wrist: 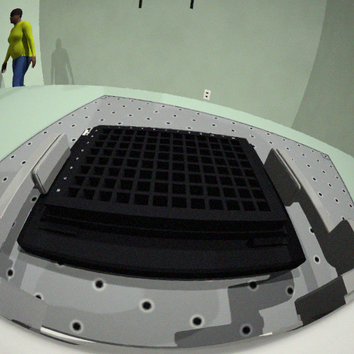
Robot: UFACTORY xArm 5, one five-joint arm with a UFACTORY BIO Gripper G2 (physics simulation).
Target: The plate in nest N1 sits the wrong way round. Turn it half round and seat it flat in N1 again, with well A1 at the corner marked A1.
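Observation:
The black plate with its grid of square wells lies in the middle of the wrist view, in a black nest whose broad base shows in front of it. The plate looks flat. Tiny white marks run along its left and far edges; most are too small to read. A small white label, partly hidden, shows at the far left corner. My gripper is open, with one finger pad to the left of the plate and one to the right, holding nothing. The pads' exact height against the plate is hard to tell.
A grey deck board with rows of round holes lies under the nest. Dark shadows fall on it at the lower right. A person in a yellow top stands far off at the upper left. A socket is on the green wall.

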